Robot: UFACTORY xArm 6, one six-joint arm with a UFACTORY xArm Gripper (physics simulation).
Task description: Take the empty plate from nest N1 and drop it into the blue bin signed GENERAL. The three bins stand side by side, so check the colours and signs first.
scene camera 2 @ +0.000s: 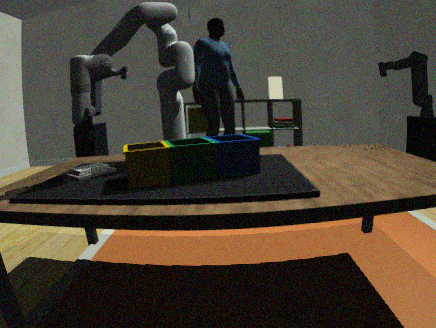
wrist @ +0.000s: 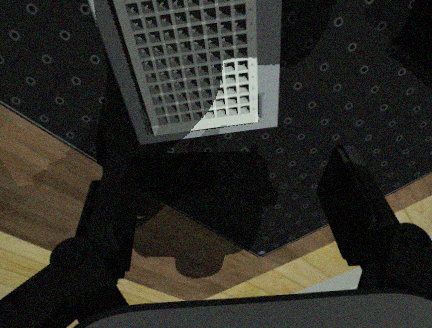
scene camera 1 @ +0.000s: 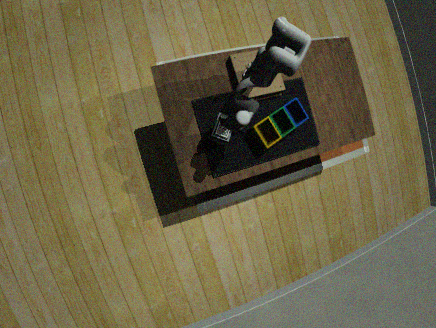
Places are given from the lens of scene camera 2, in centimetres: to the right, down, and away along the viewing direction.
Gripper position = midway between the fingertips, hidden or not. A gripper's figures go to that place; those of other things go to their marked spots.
my gripper (scene camera 2: 84, 140): -46, -8, 94
blue bin (scene camera 2: 237, 158): 5, -2, 85
